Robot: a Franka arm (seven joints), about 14 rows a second.
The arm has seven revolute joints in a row. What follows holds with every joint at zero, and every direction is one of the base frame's. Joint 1 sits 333.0 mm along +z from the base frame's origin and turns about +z. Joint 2 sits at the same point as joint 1 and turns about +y. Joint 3 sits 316.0 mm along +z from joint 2 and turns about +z. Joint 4 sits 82.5 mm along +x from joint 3 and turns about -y. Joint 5 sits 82.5 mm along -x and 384.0 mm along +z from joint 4 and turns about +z. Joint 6 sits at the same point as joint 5 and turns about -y. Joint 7 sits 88.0 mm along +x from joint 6 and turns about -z. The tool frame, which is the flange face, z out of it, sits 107.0 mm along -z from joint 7; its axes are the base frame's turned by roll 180.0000, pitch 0.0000 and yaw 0.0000 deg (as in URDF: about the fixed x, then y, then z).
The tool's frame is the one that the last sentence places.
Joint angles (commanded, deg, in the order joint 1, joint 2, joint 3, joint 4, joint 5, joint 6, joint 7), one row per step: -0.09 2.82 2.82 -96.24 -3.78 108.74 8.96; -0.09 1.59 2.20 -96.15 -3.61 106.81 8.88; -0.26 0.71 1.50 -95.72 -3.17 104.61 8.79; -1.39 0.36 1.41 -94.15 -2.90 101.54 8.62; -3.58 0.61 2.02 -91.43 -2.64 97.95 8.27; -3.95 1.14 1.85 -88.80 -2.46 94.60 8.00; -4.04 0.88 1.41 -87.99 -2.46 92.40 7.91; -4.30 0.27 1.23 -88.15 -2.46 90.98 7.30; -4.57 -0.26 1.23 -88.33 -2.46 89.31 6.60; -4.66 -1.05 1.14 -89.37 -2.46 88.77 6.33; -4.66 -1.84 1.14 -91.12 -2.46 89.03 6.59; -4.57 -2.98 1.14 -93.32 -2.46 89.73 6.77; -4.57 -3.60 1.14 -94.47 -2.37 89.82 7.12
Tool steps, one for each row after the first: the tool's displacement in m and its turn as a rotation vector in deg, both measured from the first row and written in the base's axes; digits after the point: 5 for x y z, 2 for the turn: -0.00806 -0.00643 0.00993 0.03 0.62 -0.69; -0.01494 -0.01494 0.01860 0.37 1.52 -1.65; -0.02025 -0.02716 0.03015 0.58 2.68 -2.89; -0.02371 -0.04288 0.04455 0.82 3.80 -4.31; -0.02594 -0.04822 0.05573 1.00 5.06 -4.73; -0.03122 -0.05333 0.06141 1.00 6.19 -5.28; -0.03727 -0.05735 0.06374 0.95 7.18 -5.18; -0.04333 -0.05968 0.06472 0.91 8.54 -4.83; -0.04884 -0.06104 0.06291 0.90 9.34 -4.77; -0.05300 -0.06069 0.05646 0.92 10.03 -5.02; -0.05840 -0.05936 0.05019 0.91 10.38 -5.09; -0.06195 -0.05893 0.04665 1.02 10.80 -5.43
